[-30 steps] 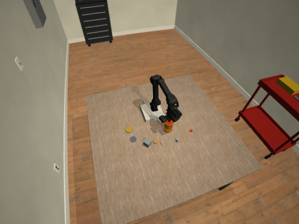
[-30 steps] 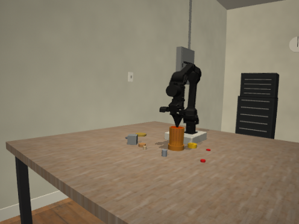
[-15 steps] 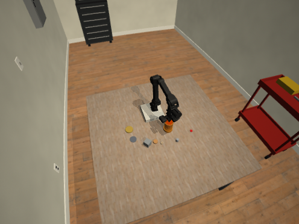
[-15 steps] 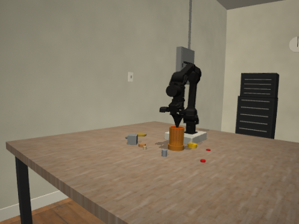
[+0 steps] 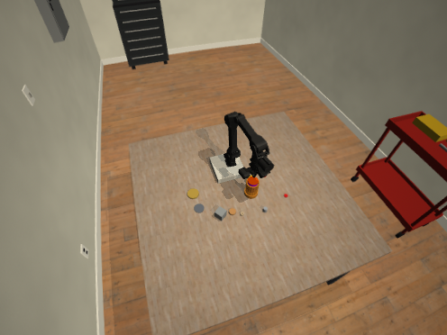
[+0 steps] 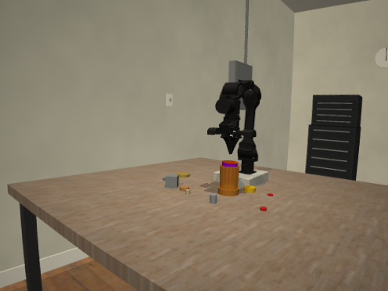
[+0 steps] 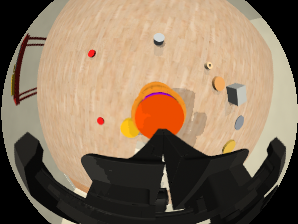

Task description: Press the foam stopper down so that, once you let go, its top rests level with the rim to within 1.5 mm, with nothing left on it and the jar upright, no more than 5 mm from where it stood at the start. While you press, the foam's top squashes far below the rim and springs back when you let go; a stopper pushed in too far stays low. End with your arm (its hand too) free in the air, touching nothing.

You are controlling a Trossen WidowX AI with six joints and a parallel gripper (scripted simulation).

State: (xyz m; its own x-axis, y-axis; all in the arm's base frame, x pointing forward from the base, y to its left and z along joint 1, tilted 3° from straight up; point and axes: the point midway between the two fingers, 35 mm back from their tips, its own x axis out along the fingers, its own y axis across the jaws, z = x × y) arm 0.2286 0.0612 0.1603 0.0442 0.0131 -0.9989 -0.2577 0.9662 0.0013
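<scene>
Now: hand 8 cm above the orange foam stopper. Also, from my hand: small tan disc (19 cm below, 15 cm to the right, 10 cm ahead); yellow disc (18 cm below, 9 cm behind, 4 cm to the left); small grey cylinder (18 cm below, 14 cm ahead, 4 cm to the left).
</scene>
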